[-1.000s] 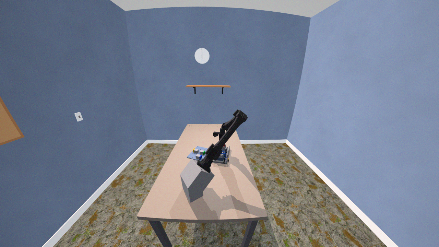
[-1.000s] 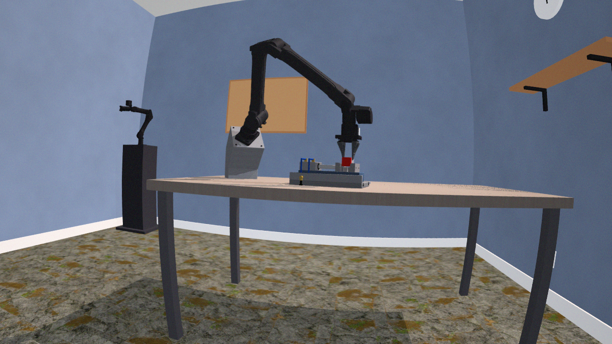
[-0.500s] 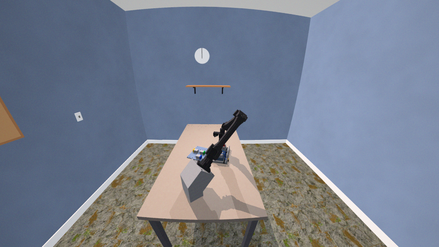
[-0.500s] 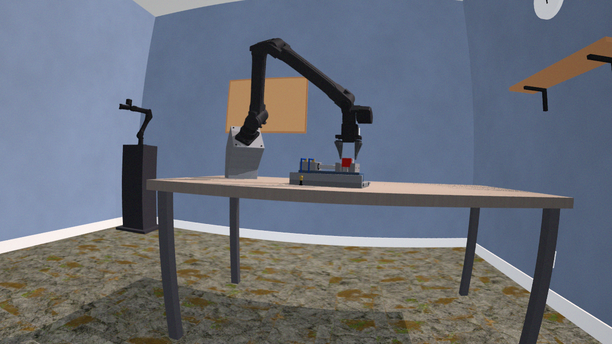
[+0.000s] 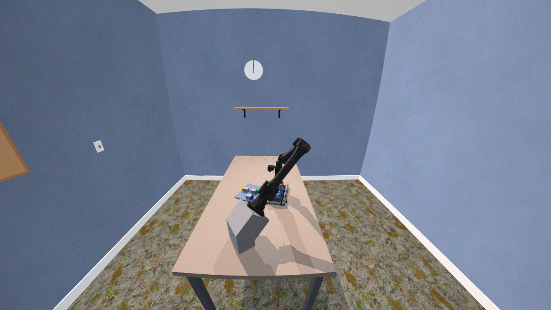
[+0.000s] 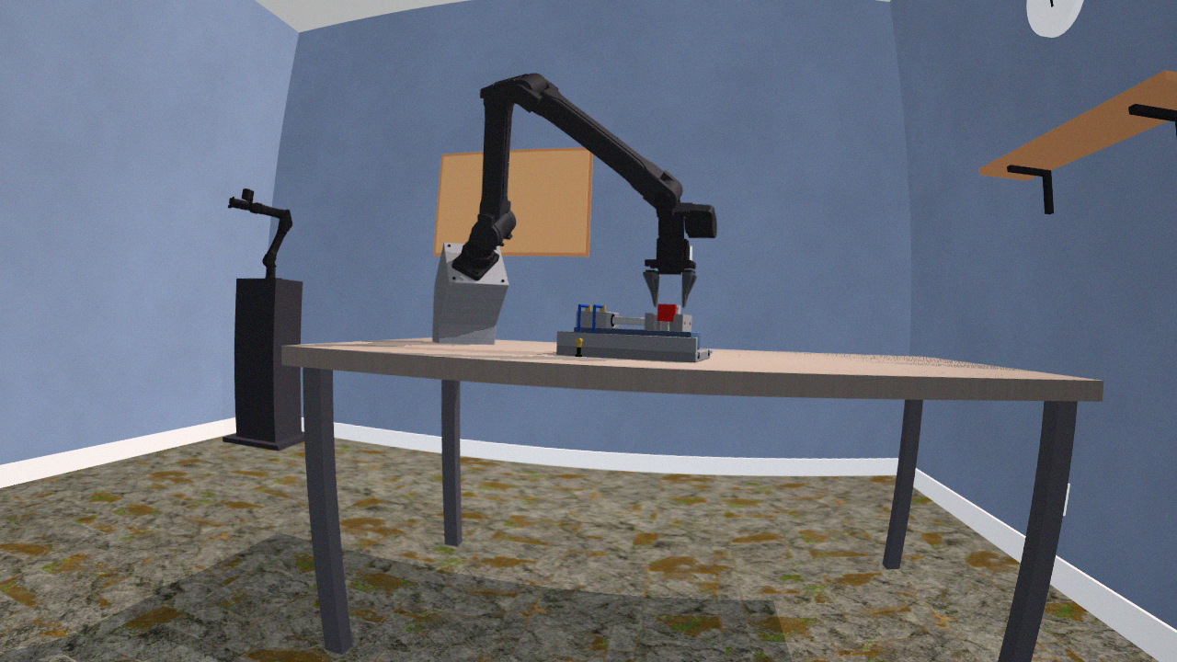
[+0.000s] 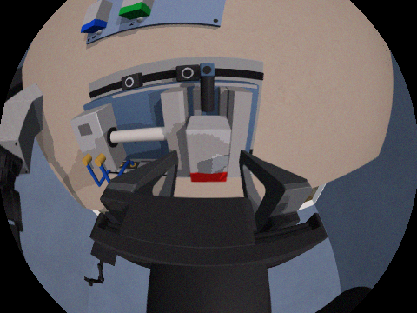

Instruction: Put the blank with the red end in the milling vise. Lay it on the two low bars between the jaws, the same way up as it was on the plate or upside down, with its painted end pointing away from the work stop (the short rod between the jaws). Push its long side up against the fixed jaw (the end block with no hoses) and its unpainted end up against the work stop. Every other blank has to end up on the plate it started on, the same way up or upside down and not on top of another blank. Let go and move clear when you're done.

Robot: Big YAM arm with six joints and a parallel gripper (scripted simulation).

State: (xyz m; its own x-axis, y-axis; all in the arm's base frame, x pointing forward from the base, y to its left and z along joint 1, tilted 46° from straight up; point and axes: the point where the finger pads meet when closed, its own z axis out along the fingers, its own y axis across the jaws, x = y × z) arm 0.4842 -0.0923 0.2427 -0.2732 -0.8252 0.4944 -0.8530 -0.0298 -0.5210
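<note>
My gripper is now 20 mm short of the work stop, 50 mm to the right of it and 30 mm above it. From my hand the other things lie so: green-ended blank (30 mm behind, 240 mm to the left, 90 mm below); blue plate (10 mm behind, 280 mm to the left, 120 mm below); vise (70 mm behind, 30 mm to the left, 80 mm below).
</note>
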